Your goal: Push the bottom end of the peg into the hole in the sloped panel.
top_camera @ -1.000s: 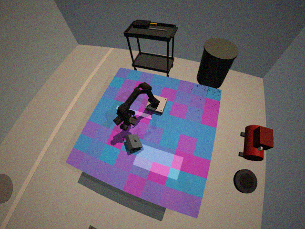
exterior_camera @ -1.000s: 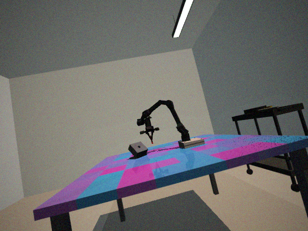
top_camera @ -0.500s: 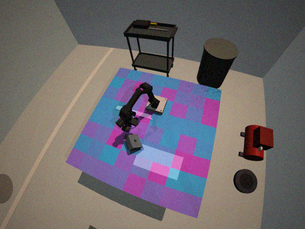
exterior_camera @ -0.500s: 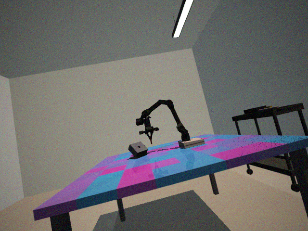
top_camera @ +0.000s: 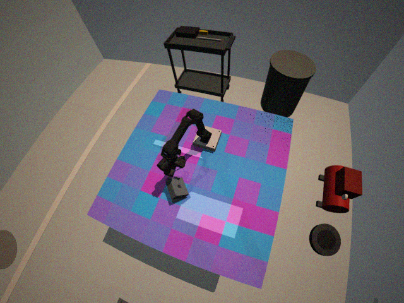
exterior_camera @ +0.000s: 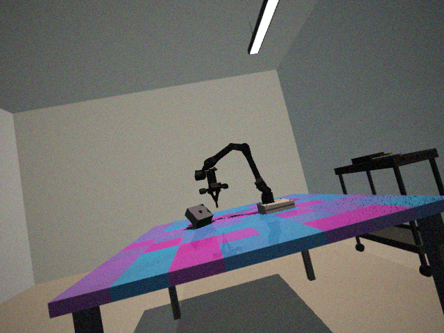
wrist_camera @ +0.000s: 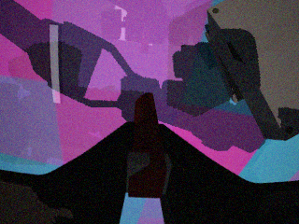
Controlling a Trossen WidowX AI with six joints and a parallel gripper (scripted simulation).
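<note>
Right now the grey sloped panel is 120 mm ahead of my gripper tip, 80 mm to the left of it and 50 mm below it. Also, from my gripper tip: dark red peg 20 mm above.
</note>
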